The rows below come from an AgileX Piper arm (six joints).
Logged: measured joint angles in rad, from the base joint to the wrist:
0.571, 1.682, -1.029, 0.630, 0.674, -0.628
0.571, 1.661, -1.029, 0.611, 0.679, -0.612
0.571, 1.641, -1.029, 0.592, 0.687, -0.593
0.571, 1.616, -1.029, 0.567, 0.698, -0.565
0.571, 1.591, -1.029, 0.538, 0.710, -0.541
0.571, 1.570, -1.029, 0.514, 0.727, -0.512
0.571, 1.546, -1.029, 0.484, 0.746, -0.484
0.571, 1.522, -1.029, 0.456, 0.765, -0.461
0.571, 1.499, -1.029, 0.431, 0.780, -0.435
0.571, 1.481, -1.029, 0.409, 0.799, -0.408
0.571, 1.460, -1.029, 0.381, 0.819, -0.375
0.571, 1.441, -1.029, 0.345, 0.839, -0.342
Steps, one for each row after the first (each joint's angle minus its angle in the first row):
0.000, -0.021, 0.000, -0.019, 0.005, 0.016
0.000, -0.041, 0.000, -0.038, 0.013, 0.035
0.000, -0.066, 0.000, -0.063, 0.024, 0.063
0.000, -0.091, 0.000, -0.092, 0.036, 0.087
0.000, -0.112, 0.000, -0.116, 0.053, 0.116
0.000, -0.136, 0.000, -0.146, 0.072, 0.144
0.000, -0.160, 0.000, -0.174, 0.091, 0.167
0.000, -0.183, 0.000, -0.199, 0.106, 0.193
0.000, -0.201, 0.000, -0.221, 0.125, 0.220
0.000, -0.222, 0.000, -0.249, 0.145, 0.253
0.000, -0.241, 0.000, -0.285, 0.165, 0.286

